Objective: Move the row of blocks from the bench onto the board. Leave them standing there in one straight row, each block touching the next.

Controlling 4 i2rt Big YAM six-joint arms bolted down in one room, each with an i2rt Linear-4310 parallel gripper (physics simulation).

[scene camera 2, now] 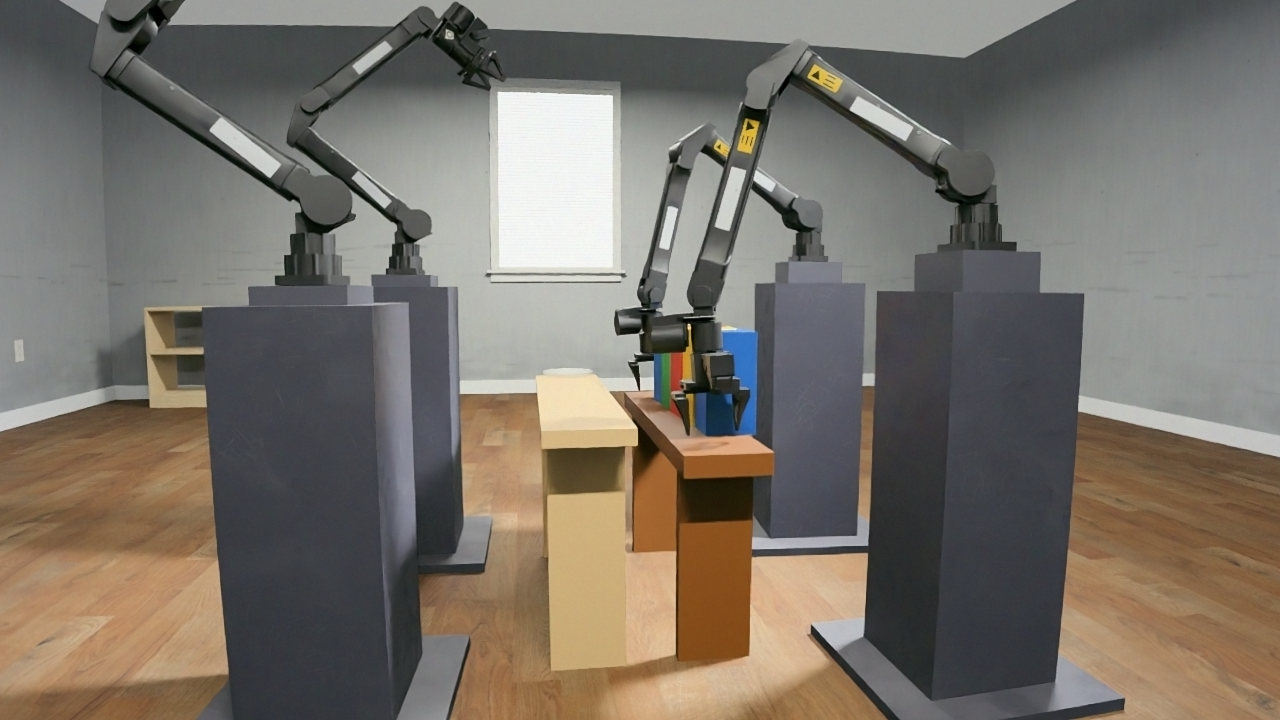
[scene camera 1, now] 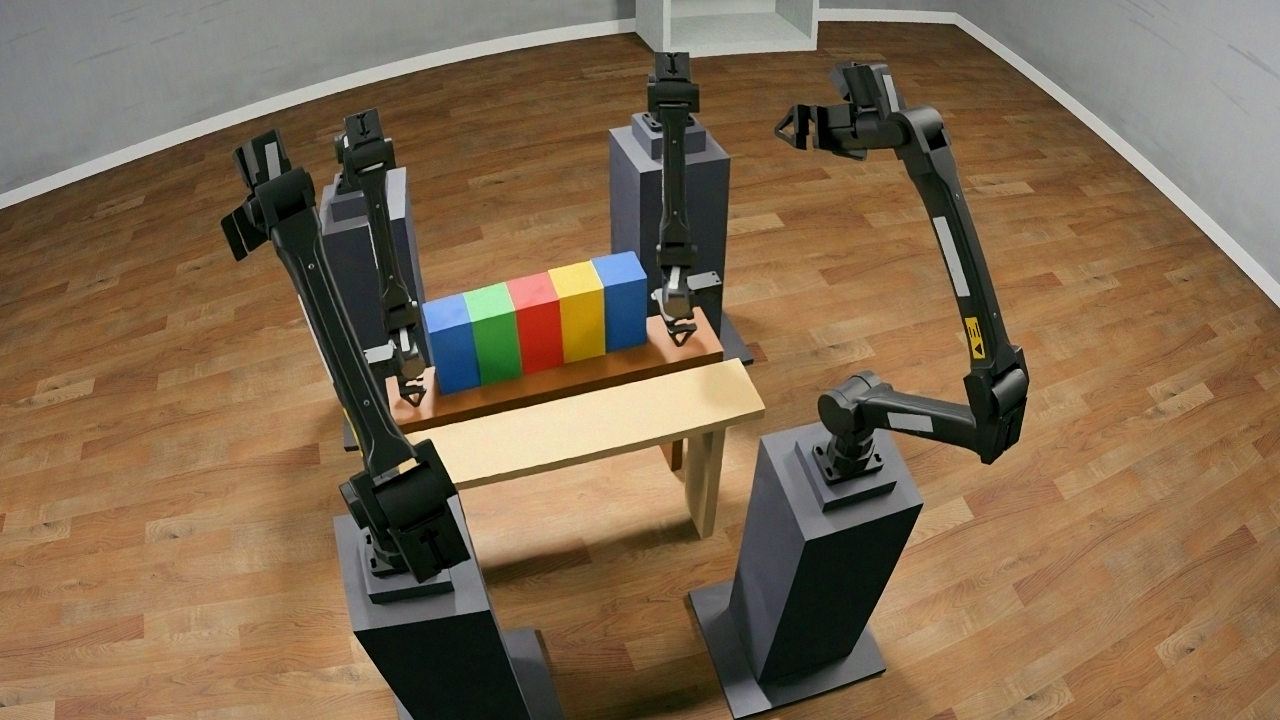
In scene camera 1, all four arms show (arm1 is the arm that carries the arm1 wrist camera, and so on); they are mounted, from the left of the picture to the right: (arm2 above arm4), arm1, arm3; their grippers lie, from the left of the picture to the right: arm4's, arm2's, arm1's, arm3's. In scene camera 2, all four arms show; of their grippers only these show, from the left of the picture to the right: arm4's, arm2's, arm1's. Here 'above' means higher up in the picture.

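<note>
Two blue blocks [scene camera 1: 452,344] [scene camera 1: 624,304] [scene camera 2: 746,367] end an upright row with a green block [scene camera 1: 494,333], red block [scene camera 1: 537,324] and yellow block [scene camera 1: 580,313] between. Neighbours touch. The row stands on the brown bench [scene camera 1: 700,336] [scene camera 2: 729,462], beside the pale board [scene camera 1: 590,420] [scene camera 2: 586,411]. Arm1's gripper [scene camera 1: 680,329] [scene camera 2: 712,410] is open and empty, low past the row's right end in scene camera 1. Arm2's gripper [scene camera 1: 411,390] is open beside the left end; one finger is hidden in scene camera 2. Arm4's gripper [scene camera 1: 241,234] [scene camera 2: 487,73] is raised, open. Arm3's gripper [scene camera 1: 789,127] is raised; its finger gap is unclear.
Arm4's pedestal [scene camera 1: 420,644] and arm3's pedestal [scene camera 1: 814,591] stand on the board's near side in scene camera 1. Arm2's pedestal [scene camera 1: 407,223] and arm1's pedestal [scene camera 1: 635,205] stand behind the bench. A white shelf [scene camera 1: 653,26] is at the back wall.
</note>
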